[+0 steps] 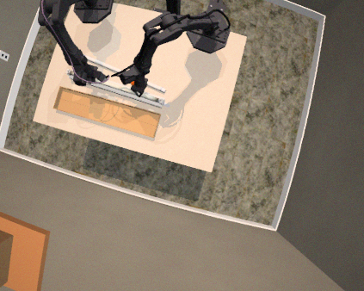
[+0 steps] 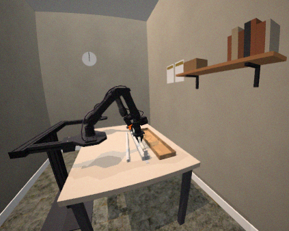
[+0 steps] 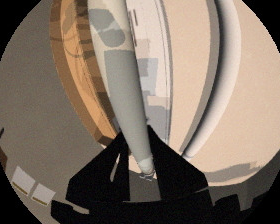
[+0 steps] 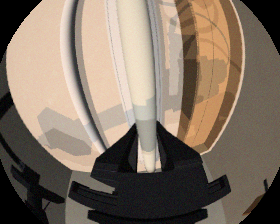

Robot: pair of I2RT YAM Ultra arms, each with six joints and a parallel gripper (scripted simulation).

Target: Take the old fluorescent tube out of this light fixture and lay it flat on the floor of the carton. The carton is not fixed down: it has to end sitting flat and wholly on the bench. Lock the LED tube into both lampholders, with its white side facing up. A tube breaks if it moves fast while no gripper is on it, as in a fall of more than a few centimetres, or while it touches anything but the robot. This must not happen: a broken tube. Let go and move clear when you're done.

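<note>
Now: the old fluorescent tube 1 cm ahead of my right hand and 12 cm to the left of it. From my right hand the other things lie so: carton: 16 cm ahead, 10 cm to the left, 5 cm below; light fixture: 1 cm ahead, 12 cm to the left, 1 cm below; LED tube: 10 cm behind, 13 cm to the left, 5 cm below.
</note>
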